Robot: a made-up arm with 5 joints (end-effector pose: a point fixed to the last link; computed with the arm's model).
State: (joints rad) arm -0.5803 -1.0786 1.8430 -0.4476 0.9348
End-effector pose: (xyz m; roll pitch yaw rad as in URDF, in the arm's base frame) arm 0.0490 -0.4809 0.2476 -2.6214 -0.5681 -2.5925
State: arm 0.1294 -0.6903 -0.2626 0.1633 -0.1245
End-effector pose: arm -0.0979 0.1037 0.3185 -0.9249 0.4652 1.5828
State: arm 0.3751 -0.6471 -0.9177 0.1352 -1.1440
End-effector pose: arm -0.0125 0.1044 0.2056 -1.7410 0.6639 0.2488
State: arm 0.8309 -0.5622 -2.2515 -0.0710 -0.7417
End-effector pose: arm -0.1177 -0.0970 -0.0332 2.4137 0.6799 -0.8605
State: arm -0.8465 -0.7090 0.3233 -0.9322 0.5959
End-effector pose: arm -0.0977 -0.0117 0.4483 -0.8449 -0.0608 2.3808
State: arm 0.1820 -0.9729 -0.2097 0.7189 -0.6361
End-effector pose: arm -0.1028 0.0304 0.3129 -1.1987 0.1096 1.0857
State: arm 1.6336 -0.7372 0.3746 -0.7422 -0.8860
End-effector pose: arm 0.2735 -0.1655 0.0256 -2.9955 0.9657 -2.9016
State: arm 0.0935 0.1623 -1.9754 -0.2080 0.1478
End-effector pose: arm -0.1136 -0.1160 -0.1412 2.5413 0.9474 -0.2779
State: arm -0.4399 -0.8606 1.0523 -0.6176 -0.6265
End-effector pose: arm 0.1563 -0.1873 0.4111 0.1301 -0.3242 1.2359
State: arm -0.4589 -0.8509 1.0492 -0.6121 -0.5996
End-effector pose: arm 0.1495 -0.1870 0.4154 0.0961 -0.3567 1.2723
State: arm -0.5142 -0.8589 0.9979 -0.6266 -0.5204
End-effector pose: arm 0.1318 -0.1790 0.4288 -0.0068 -0.4017 1.3505
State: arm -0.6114 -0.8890 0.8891 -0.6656 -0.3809
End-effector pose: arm 0.0992 -0.1622 0.4486 -0.1903 -0.4418 1.4817
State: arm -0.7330 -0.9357 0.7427 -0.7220 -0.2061
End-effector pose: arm 0.0575 -0.1400 0.4654 -0.4104 -0.4487 1.6377
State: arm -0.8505 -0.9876 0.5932 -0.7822 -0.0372
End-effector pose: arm 0.0199 -0.1173 0.4740 -0.5986 -0.4208 1.7665
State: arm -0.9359 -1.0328 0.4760 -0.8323 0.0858
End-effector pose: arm -0.0023 -0.0992 0.4769 -0.7112 -0.3853 1.8354
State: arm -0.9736 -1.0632 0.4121 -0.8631 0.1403
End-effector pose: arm -0.0068 -0.0882 0.4783 -0.7437 -0.3649 1.8432
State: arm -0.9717 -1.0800 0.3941 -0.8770 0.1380
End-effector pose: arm 0.0011 -0.0832 0.4797 -0.7202 -0.3594 1.8095
